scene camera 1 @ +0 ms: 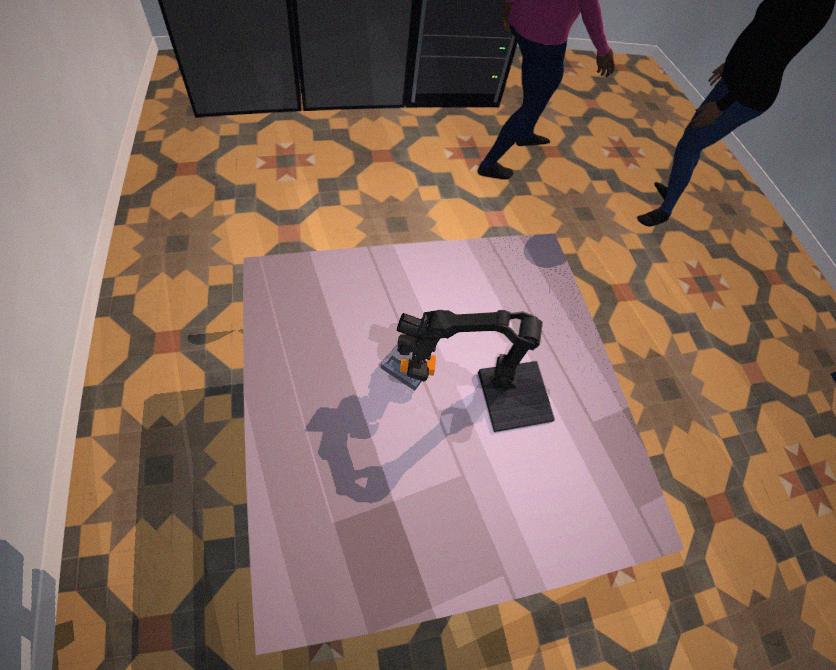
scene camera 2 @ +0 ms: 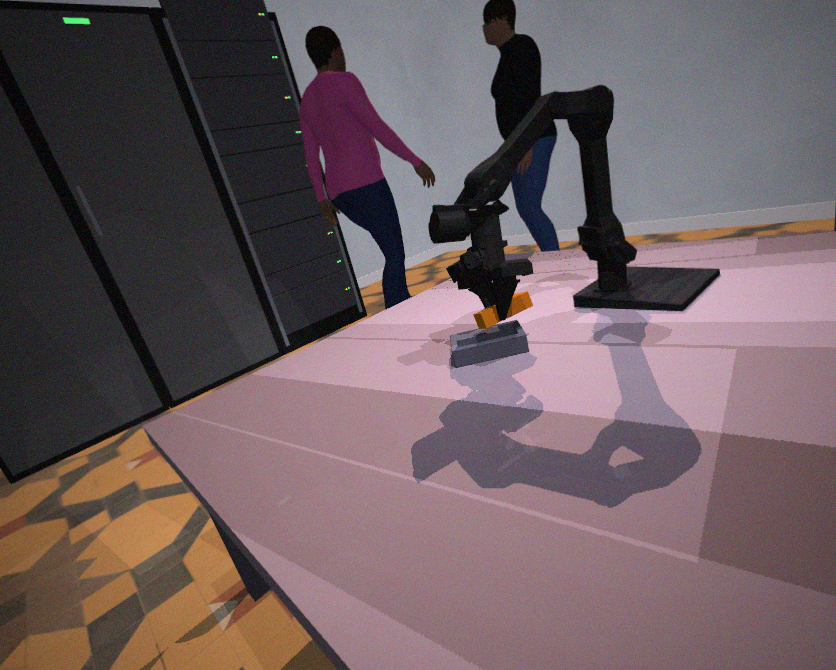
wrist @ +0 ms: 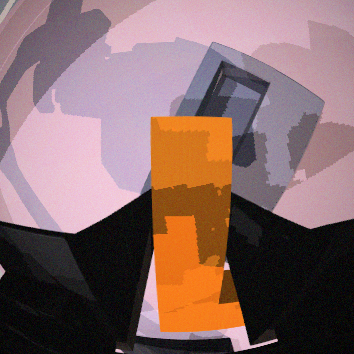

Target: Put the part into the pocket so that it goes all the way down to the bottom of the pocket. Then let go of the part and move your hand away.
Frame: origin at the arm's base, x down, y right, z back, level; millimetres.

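Seen in the pictures: gripper, fingertip midpoint: [scene camera 2: 498, 320] [wrist: 186, 195]; arm's base at its link origin: [scene camera 1: 502, 381] [scene camera 2: 612, 286].
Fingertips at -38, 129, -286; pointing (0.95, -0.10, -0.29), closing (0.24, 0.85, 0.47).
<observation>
Pixels of each thing's top centre, then the offset from my fingertips to it, as dx, dy, dz. "spot": a spot on its surface instead. Level surfaces: height alone.
- orange part at its top centre: [wrist: 215, 268] [scene camera 2: 497, 298] [scene camera 1: 418, 360] -36, +7, +25
- grey block at its top centre: [wrist: 230, 157] [scene camera 2: 485, 334] [scene camera 1: 406, 365] +26, +30, -5
- narrow rectangular pocket at a spot on its surface: [wrist: 242, 102] spot: +57, +61, -37
- pinkish table top at its surface level: dx +62
The orange part [scene camera 1: 430, 365] [scene camera 2: 520, 302] [wrist: 191, 160] is a long bar held crosswise between the two black fingers. My gripper [scene camera 1: 418, 371] [scene camera 2: 503, 312] [wrist: 186, 195] is shut on it. The grey block [scene camera 1: 403, 377] [scene camera 2: 489, 354] [wrist: 295, 117] lies below on the table, with a narrow rectangular pocket [wrist: 242, 102] in its top. The part is above the block, outside the pocket. In the wrist view the pocket runs slanted to the part's long side, leaning right at its far end. The part hides the pocket's near left portion; the gap in height is hard to judge.
The pinkish table top [scene camera 1: 460, 537] [scene camera 2: 488, 593] carries the arm's dark base plate [scene camera 1: 519, 411] [scene camera 2: 669, 286], right of the block. Two people, one in a pink top [scene camera 2: 348, 132] and one in black [scene camera 2: 519, 76], stand beyond the table near dark cabinets [scene camera 1: 230, 55] [scene camera 2: 90, 209].
</observation>
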